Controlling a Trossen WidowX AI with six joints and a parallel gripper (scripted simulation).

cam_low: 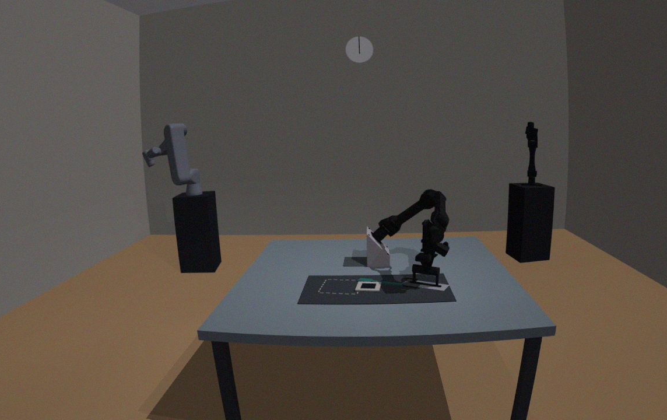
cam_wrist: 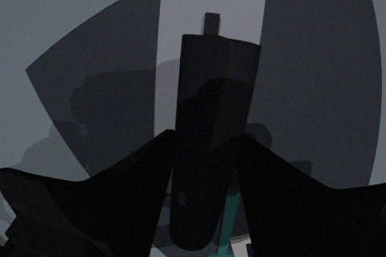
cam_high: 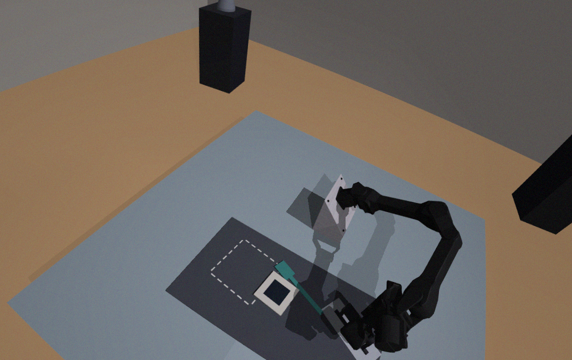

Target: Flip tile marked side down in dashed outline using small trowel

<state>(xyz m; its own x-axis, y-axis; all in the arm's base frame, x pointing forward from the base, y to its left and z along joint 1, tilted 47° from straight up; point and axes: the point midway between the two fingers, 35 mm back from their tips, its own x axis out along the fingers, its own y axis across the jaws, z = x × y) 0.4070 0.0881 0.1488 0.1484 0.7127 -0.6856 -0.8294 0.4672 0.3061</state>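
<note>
Right now my gripper tip is 22 cm to the left of the dark mat, 8 cm above it and 1 cm past it. The rest, counted from my gripper tip: square tile (26 cm to the right, 6 cm below, 3 cm behind); then teal trowel (22 cm to the right, 8 cm behind, 6 cm below).
</note>
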